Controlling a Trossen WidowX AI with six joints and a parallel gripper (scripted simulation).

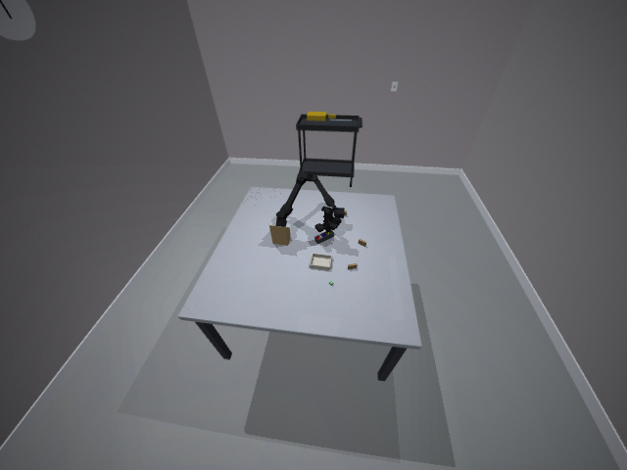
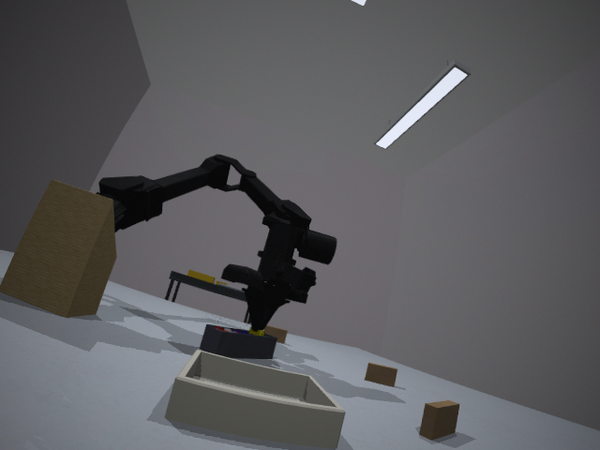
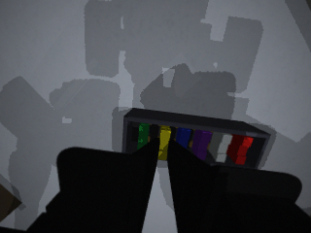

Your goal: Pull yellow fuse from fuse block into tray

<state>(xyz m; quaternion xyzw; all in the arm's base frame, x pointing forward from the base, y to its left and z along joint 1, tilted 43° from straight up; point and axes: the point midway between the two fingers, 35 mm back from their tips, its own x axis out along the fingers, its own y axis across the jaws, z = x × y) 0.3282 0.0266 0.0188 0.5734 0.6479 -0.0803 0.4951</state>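
Now: gripper tip 5 cm past the tray, 24 cm to the left of it and 4 cm above it. Also, from my gripper tip: yellow fuse 1 cm below.
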